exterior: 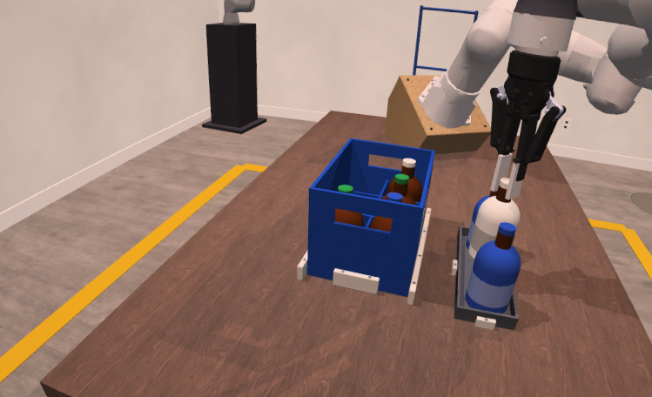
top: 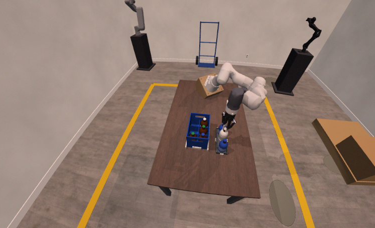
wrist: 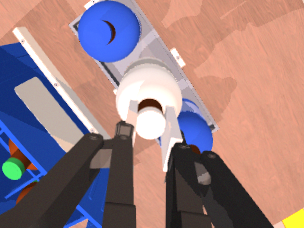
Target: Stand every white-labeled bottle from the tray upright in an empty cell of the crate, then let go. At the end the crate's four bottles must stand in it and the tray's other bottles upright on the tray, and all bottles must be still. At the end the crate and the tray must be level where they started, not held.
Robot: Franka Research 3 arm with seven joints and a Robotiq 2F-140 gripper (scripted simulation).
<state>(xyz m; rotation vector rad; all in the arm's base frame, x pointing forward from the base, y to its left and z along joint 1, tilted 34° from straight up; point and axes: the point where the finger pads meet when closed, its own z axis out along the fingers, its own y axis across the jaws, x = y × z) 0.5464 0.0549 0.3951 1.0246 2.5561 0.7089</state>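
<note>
My hand is 90 mm above the white-labeled bottle. The rest, counted from my hand: blue-labeled bottle 90 mm ahead, 10 mm to the left, 130 mm below; then blue crate 10 mm behind, 230 mm to the right, 130 mm below.
</note>
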